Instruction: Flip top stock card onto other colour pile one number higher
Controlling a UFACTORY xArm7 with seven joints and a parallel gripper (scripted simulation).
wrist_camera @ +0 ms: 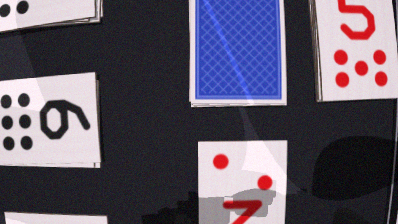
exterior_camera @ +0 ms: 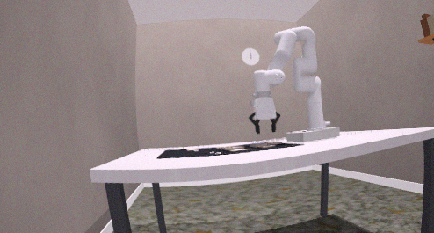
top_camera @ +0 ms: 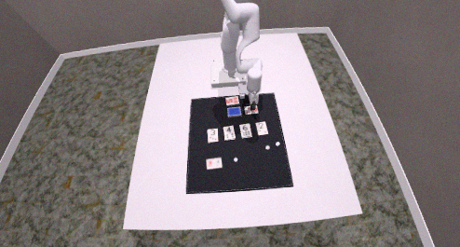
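Now: hand 200 mm short of the black mat, 110 mm to the left of it and 90 mm above it.
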